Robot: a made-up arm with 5 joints.
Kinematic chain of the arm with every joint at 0, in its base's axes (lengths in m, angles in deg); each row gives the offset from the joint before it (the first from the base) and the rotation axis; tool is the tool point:
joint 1: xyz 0 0 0.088 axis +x
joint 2: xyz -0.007 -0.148 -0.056 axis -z
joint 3: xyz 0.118 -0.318 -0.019 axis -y
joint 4: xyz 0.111 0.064 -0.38 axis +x
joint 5: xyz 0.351 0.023 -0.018 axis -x
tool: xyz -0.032 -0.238 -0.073
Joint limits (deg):
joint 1: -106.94..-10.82
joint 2: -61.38..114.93
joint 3: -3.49..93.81
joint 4: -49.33..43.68
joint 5: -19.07..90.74
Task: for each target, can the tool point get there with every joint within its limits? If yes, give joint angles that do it. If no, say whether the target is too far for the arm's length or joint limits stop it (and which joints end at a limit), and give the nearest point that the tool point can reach.
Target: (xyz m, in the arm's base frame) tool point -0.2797 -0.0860 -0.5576
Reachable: no: joint limits stop it (at a limit: joint 1, joint 2, joint 3, joint 4) | nearest point -0.5244 -0.5939 -0.5125 | short by 0.566 m
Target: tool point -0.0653 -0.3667 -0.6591
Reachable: no: joint limits stop it (at a limit: joint 1, joint 3, joint 4, joint 5) | nearest point -0.3697 -0.7205 -0.5095 | short by 0.490 m
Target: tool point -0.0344 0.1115 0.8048
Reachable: yes | joints -72.29 48.66 81.62 3.56 81.41
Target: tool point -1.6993 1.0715 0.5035
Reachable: no: too far | nearest point -0.6785 0.5106 0.4809 | short by 1.165 m
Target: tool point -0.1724 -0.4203 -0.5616
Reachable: no: joint limits stop it (at a limit: joint 1, joint 3, joint 4, joint 5) | nearest point -0.4429 -0.6508 -0.5229 | short by 0.357 m
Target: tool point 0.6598 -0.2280 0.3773
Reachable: yes | joints -23.48 -23.43 59.50 -32.42 27.41
